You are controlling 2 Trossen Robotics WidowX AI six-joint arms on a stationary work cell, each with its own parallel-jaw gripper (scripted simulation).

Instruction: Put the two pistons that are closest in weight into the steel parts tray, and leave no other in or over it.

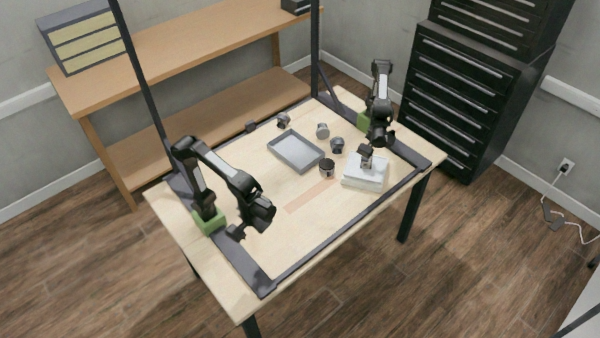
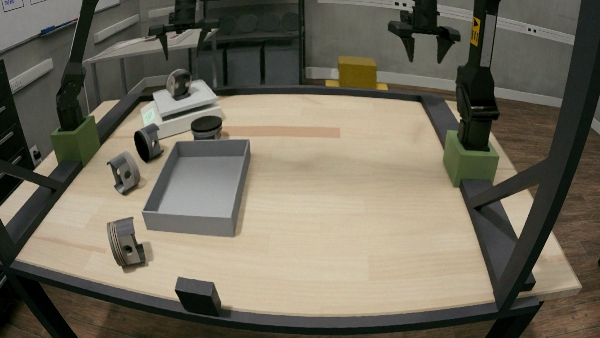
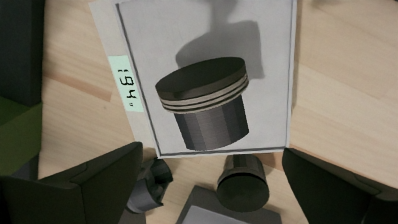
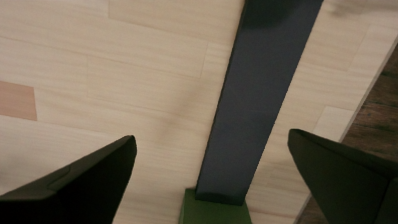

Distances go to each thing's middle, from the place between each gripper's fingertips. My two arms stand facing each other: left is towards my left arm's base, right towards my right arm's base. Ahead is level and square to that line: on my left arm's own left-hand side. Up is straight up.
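Scene:
The grey pan (image 2: 199, 91) has my left hand 150 mm above it, 10 mm to the right of it and 10 mm past it. Counting from that same left hand, the white scale (image 2: 179, 122) is 160 mm below, 20 mm to the left and 10 mm behind, and the steel parts tray (image 2: 199, 178) is 140 mm to the right, 320 mm behind and 190 mm below.
From my right hand, the steel parts tray is 450 mm to the left, 340 mm behind and 190 mm below. The white scale is 610 mm to the left of my right hand, 160 mm below it and 30 mm behind it, and the grey pan is 600 mm to the left of that hand, 140 mm below it and 30 mm behind it.

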